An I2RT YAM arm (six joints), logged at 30 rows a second.
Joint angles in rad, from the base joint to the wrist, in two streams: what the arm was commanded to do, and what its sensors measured. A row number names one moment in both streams.
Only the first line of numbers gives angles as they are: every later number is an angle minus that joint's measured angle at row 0.
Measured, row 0:
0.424 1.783 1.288 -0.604 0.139 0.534
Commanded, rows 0 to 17:
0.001 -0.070 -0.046 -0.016 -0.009 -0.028
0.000 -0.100 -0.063 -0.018 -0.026 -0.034
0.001 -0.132 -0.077 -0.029 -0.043 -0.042
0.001 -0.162 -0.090 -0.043 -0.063 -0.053
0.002 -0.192 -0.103 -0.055 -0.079 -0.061
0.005 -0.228 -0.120 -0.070 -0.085 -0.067
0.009 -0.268 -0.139 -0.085 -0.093 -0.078
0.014 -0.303 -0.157 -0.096 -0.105 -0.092
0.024 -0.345 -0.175 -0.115 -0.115 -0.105
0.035 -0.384 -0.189 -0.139 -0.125 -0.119
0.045 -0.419 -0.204 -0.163 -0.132 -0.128
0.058 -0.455 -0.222 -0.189 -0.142 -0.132
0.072 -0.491 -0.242 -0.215 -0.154 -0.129
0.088 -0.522 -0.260 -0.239 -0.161 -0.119
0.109 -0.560 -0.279 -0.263 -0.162 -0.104
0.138 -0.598 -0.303 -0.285 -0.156 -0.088
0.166 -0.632 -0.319 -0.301 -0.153 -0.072
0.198 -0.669 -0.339 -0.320 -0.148 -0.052
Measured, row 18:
0.152 -0.610 -0.305 -0.223 -0.140 -0.095
